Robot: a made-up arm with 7 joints. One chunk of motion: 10 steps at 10 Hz.
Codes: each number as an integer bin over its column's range. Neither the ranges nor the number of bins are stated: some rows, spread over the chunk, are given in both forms.
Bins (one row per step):
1: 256 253 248 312 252 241 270
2: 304 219 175 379 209 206 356
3: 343 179 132 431 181 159 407
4: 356 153 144 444 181 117 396
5: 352 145 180 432 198 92 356
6: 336 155 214 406 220 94 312
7: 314 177 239 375 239 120 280
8: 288 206 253 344 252 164 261
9: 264 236 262 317 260 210 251
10: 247 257 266 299 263 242 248
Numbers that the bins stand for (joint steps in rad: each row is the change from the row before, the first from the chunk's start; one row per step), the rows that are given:
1: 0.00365 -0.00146 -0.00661 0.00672 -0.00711 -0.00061 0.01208
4: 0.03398 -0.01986 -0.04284 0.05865 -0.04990 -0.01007 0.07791
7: 0.02124 -0.01544 -0.00975 0.03150 -0.01495 -0.00984 0.01730
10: 0.00092 -0.00072 -0.00034 0.00161 -0.00048 -0.00053 0.00058
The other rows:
2: 0.01821 -0.00771 -0.03204 0.03308 -0.03303 -0.00328 0.05701
3: 0.03004 -0.01507 -0.04702 0.05353 -0.04990 -0.00686 0.08366
5: 0.03277 -0.02133 -0.03030 0.05393 -0.03966 -0.01198 0.05701
6: 0.02792 -0.01949 -0.01846 0.04370 -0.02640 -0.01183 0.03402
8: 0.01336 -0.01011 -0.00487 0.01931 -0.00711 -0.00648 0.00737
9: 0.00608 -0.00459 -0.00174 0.00869 -0.00229 -0.00297 0.00215

